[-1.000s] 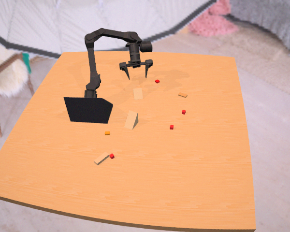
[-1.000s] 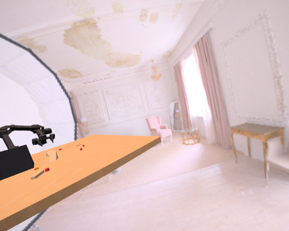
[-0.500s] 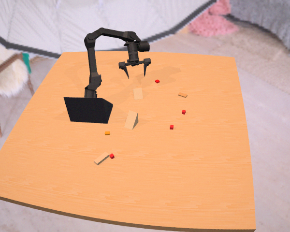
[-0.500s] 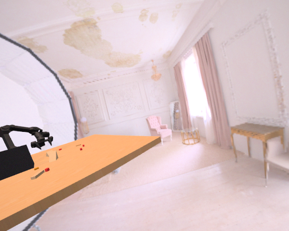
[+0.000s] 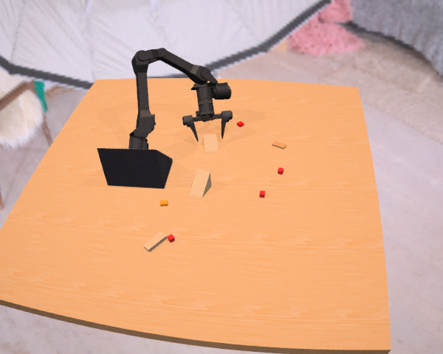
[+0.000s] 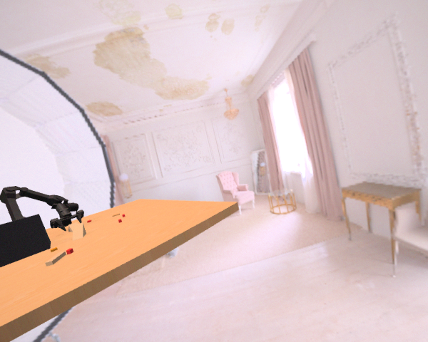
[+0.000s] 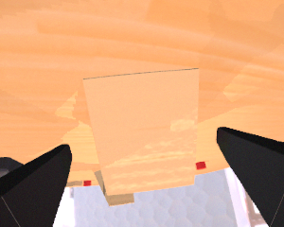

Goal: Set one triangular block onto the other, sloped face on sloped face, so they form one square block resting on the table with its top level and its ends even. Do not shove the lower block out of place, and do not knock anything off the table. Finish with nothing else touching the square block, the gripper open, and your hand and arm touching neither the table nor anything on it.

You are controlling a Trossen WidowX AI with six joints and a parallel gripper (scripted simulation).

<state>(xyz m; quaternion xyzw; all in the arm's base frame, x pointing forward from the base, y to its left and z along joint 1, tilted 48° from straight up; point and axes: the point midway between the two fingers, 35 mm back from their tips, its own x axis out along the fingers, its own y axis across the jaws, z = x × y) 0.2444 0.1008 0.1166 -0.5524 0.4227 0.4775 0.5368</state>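
The triangular block lies 23 cm to the right of my gripper tip and 1 cm behind it. The rest, counted from my gripper tip: orange piece 32 cm to the right, 13 cm behind, 1 cm below.
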